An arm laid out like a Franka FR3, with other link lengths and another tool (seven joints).
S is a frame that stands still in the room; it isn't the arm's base.
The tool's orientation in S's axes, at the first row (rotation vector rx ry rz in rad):
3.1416 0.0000 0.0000
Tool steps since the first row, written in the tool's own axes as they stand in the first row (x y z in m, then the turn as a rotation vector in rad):
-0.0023 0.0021 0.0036 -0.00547 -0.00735 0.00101
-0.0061 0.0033 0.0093 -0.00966 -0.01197 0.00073
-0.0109 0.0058 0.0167 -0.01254 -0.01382 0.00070
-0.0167 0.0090 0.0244 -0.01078 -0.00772 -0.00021
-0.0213 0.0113 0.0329 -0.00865 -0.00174 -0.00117
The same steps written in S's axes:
-0.0023 -0.0021 -0.0036 -0.00547 0.00735 -0.00101
-0.0061 -0.0033 -0.0093 -0.00966 0.01197 -0.00073
-0.0109 -0.0058 -0.0167 -0.01254 0.01382 -0.00070
-0.0167 -0.0090 -0.0244 -0.01078 0.00772 0.00021
-0.0213 -0.0113 -0.0329 -0.00865 0.00174 0.00117

